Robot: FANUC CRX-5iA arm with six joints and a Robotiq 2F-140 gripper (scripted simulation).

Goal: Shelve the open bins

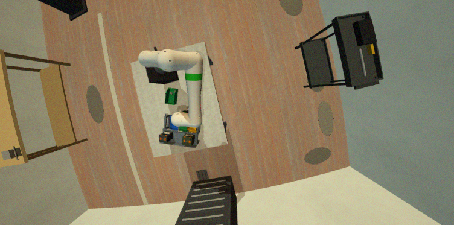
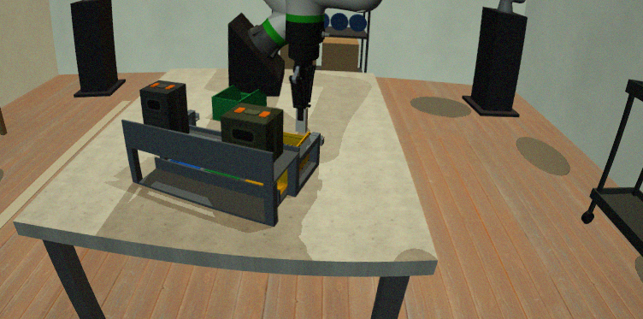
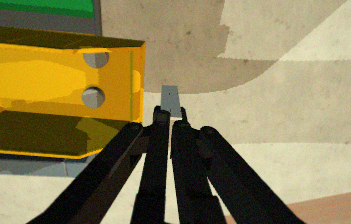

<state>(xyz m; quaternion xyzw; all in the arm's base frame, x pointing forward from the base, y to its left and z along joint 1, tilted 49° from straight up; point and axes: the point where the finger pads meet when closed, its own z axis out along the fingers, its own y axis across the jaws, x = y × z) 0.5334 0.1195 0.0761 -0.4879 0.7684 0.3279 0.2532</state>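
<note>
My gripper is now 110 mm short of the yellow bin, 50 mm to the left of it and 30 mm above it. Round my hand: green bin 230 mm behind, 180 mm to the right, 40 mm below.
</note>
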